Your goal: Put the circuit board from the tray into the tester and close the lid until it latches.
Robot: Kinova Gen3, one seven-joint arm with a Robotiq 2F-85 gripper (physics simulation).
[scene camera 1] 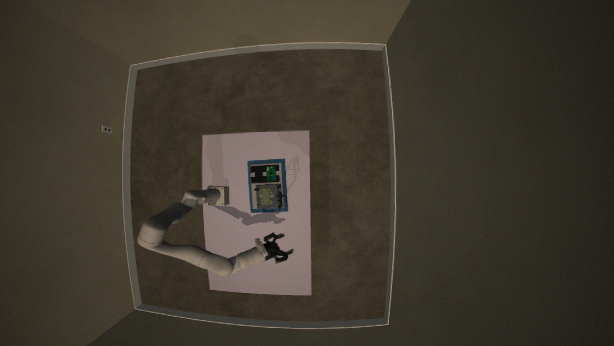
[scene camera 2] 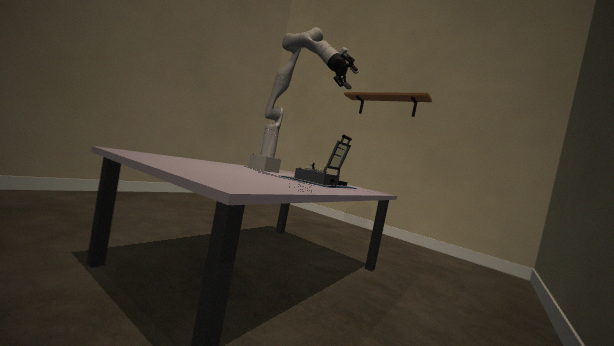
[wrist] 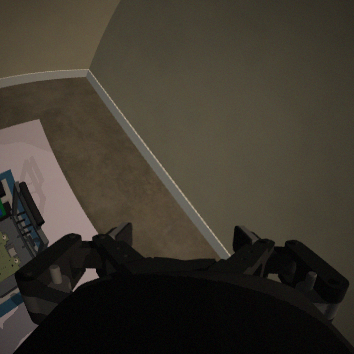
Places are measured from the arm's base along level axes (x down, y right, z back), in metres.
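Where they show: gripper, fingertip midpoint: (scene camera 1: 288, 242) (scene camera 2: 353, 80) (wrist: 182, 236); arm's base at its link origin: (scene camera 1: 215, 194) (scene camera 2: 267, 156).
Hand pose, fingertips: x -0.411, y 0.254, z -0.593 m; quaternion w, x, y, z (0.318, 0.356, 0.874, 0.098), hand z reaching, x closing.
Note:
Each offset is from my fingertips to the centre of the thing. "pt": to the spot under its first point. Level surfaces: height alone.
A green circuit board {dx +0.477, dy -0.365, dz +0.152 m} (scene camera 1: 271, 173) (wrist: 2, 208) lies at the right end of the black tray {pt dx +0.482, dy -0.401, dz +0.249 m} (scene camera 1: 258, 170). The grey tester (scene camera 1: 276, 189) (scene camera 2: 310, 176) (wrist: 21, 252) is beside the tray, with a yellow-green bed on top. Its lid (scene camera 2: 346, 137) (wrist: 33, 204) stands open, steeply raised and leaning slightly back. My gripper (scene camera 1: 287, 243) (scene camera 2: 352, 79) (wrist: 182, 236) is open and empty. It hangs high above the table, off to the tester's side away from the tray. In the wrist view the tester is partly hidden by a finger and cut off at the left edge.
The tray and tester sit within a blue-bordered mat {dx +0.498 m} (scene camera 1: 267, 161) on the pale table {dx +0.499 m} (scene camera 1: 295, 145) (scene camera 2: 200, 175). My arm's base (scene camera 1: 223, 195) (scene camera 2: 264, 164) stands at the table's edge. A wooden shelf (scene camera 2: 390, 97) is mounted on the wall.

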